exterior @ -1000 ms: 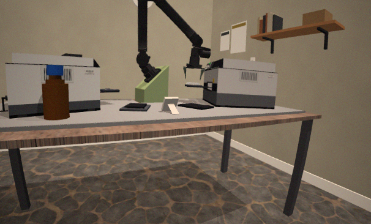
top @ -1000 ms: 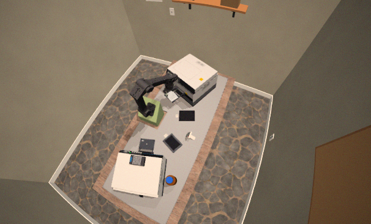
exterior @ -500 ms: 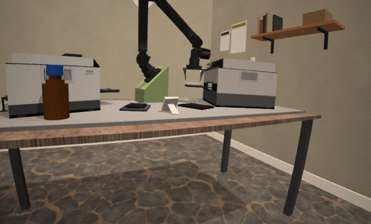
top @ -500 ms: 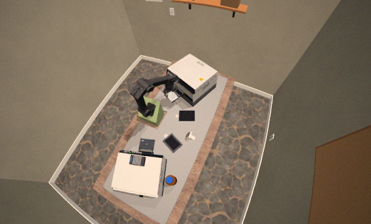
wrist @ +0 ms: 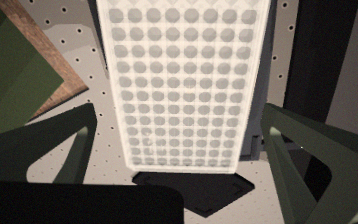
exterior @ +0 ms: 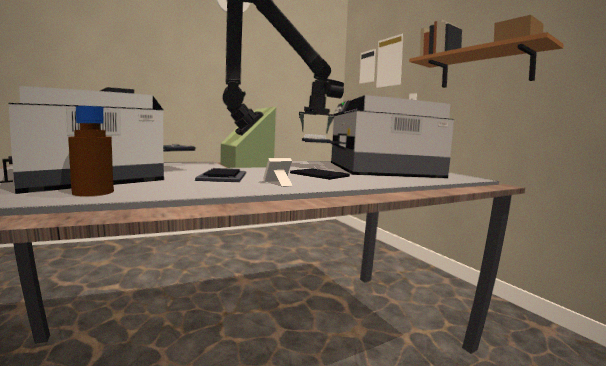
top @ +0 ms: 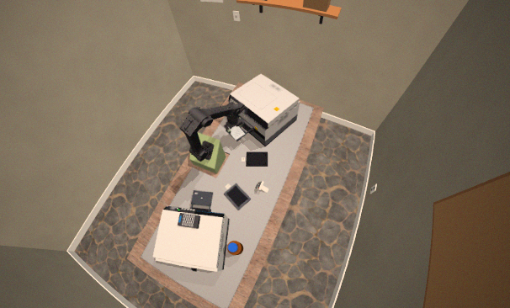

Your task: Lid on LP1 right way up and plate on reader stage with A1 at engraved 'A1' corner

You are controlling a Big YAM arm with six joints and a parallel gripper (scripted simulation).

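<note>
Right now the lidded white well plate is 2 cm below my hand. The rest, counted from my hand: black pad 22 cm ahead, 9 cm to the right, 14 cm below; dark lid 22 cm ahead, 42 cm to the right, 13 cm below; grey pad 22 cm ahead, 42 cm to the right, 14 cm below.
</note>
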